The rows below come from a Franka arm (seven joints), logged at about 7 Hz.
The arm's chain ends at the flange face. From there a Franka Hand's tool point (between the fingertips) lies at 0.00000 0.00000 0.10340 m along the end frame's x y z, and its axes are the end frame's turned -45 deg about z.
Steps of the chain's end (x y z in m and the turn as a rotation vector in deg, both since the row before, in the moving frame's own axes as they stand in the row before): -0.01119, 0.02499, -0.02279, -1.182, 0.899, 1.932; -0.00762, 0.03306, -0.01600, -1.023, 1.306, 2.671; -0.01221, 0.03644, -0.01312, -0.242, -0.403, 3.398; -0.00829, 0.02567, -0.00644, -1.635, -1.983, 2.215; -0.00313, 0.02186, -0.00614, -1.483, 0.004, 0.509; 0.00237, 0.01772, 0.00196, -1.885, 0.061, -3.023; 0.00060, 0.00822, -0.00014, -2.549, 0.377, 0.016
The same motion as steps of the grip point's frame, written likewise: -0.02599, 0.01241, -0.02282, -1.471, -0.200, 1.932; -0.02847, 0.02097, -0.01604, -1.647, 0.200, 2.671; -0.03522, 0.01690, -0.01312, 0.114, -0.456, 3.398; -0.02862, 0.01176, -0.00654, 0.246, -2.558, 2.215; -0.01957, 0.01513, -0.00617, -1.051, -1.046, 0.509; -0.01311, 0.01675, 0.00190, -1.376, -1.290, -3.023; -0.00816, 0.00997, -0.00024, -2.069, -1.536, 0.016
